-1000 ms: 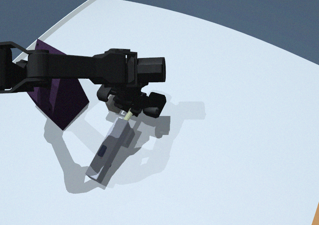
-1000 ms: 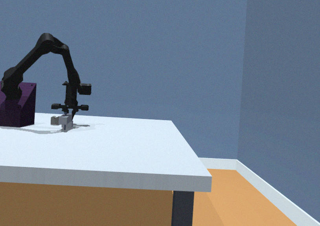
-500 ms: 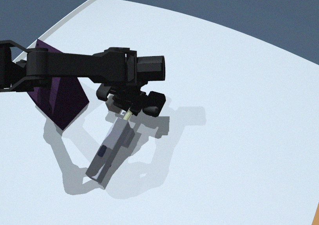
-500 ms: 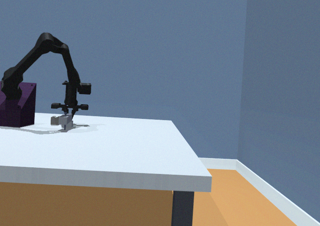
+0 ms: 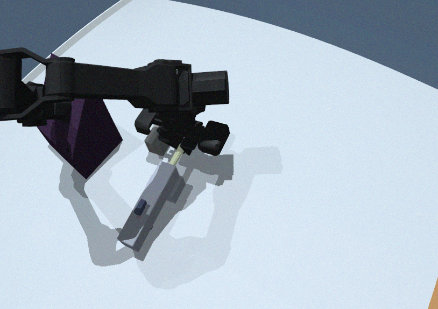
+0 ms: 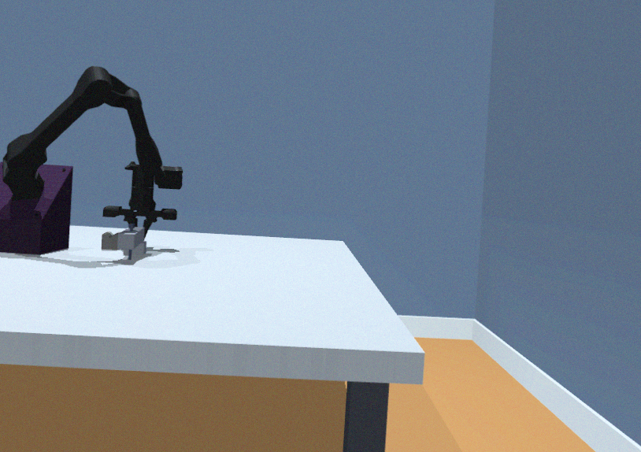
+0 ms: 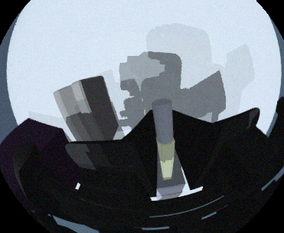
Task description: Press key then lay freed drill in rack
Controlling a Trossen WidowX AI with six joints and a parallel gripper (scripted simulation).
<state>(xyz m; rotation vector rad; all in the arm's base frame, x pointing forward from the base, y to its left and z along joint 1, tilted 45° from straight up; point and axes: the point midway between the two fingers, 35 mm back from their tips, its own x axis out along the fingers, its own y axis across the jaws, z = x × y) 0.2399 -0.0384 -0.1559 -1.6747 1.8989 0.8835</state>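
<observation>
My gripper tip is now 4 cm to the left of the drill and 3 cm below it. From my gripper tip the other things lie so: grey rack 8 cm behind, 1 cm to the left, 1 cm above; blue key 1 cm ahead, 18 cm to the right, 4 cm above; long housing 1 cm ahead, 15 cm to the right, 3 cm above.
</observation>
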